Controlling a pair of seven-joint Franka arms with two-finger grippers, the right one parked.
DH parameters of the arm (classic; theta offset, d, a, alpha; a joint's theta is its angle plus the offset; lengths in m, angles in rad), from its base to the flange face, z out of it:
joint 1: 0 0.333 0 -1.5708
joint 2: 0 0 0 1.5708
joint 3: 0 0.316 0.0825 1.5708
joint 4: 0 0 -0.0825 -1.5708
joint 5: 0 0.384 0 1.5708
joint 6: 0 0 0.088 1.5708
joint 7: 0 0.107 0 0
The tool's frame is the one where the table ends.
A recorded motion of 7 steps. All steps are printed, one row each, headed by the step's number.
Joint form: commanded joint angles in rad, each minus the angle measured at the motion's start. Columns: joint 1, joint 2, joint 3, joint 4, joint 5, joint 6, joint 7.
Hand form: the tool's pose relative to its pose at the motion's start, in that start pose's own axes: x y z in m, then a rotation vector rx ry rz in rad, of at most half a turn. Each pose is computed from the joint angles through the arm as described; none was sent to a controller.
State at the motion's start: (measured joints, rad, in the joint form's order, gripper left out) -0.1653 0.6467 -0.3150 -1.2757 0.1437 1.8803 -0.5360
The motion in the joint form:
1: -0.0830 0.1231 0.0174 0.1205 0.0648 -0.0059 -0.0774
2: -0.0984 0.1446 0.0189 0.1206 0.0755 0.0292 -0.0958
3: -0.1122 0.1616 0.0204 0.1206 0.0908 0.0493 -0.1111
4: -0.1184 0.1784 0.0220 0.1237 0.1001 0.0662 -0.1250
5: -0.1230 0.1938 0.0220 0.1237 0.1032 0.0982 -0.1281
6: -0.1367 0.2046 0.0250 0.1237 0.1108 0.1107 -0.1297
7: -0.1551 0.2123 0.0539 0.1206 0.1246 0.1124 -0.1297
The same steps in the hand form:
1: 0.0051 0.0407 0.0367 0.0431 0.0155 -0.0115
2: 0.0041 0.0512 0.0501 0.0392 0.0301 -0.0119
3: 0.0020 0.0595 0.0615 0.0457 0.0392 -0.0091
4: 0.0026 0.0630 0.0714 0.0476 0.0454 -0.0149
5: 0.0036 0.0674 0.0802 0.0359 0.0580 -0.0115
6: 0.0003 0.0751 0.0879 0.0398 0.0626 0.0018
7: 0.0010 0.0728 0.0977 0.0735 0.0699 0.0073

